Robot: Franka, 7 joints.
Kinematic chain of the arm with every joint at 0, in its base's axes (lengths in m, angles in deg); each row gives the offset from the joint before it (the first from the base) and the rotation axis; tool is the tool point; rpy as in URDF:
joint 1: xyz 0 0 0.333 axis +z
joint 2: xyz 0 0 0 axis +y
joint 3: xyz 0 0 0.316 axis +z
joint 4: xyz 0.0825 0 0 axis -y
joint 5: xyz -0.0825 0 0.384 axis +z
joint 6: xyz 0 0 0 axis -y
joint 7: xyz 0.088 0 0 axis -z
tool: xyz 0 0 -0.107 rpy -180 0 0
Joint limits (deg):
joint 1: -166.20..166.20
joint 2: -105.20..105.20
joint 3: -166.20..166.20
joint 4: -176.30..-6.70
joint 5: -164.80..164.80
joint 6: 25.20..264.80
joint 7: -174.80..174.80
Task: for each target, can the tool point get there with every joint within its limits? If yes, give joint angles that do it. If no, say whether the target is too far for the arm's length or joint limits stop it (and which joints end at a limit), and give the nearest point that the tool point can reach.
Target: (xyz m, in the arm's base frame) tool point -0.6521 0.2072 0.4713
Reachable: yes | joints 42.69 -53.26 101.40 -91.83 -44.79 124.21 -24.58
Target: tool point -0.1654 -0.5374 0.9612
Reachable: yes | joints -140.85 43.43 96.59 -39.61 -63.20 167.43 97.41
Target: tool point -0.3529 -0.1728 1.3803
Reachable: no: too far | nearest point -0.2707 -0.1325 1.1362 | short by 0.261 m
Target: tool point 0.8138 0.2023 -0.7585
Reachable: no: too far | nearest point 0.5395 0.1341 -0.2855 | short by 0.551 m
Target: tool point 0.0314 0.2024 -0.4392
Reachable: no: joint limits stop it (at a limit: joint 2) | nearest point 0.0330 0.2129 -0.3564 | short by 0.083 m
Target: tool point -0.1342 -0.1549 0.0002
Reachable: yes | joints -72.57 61.48 -41.33 -161.42 -53.15 200.61 41.54
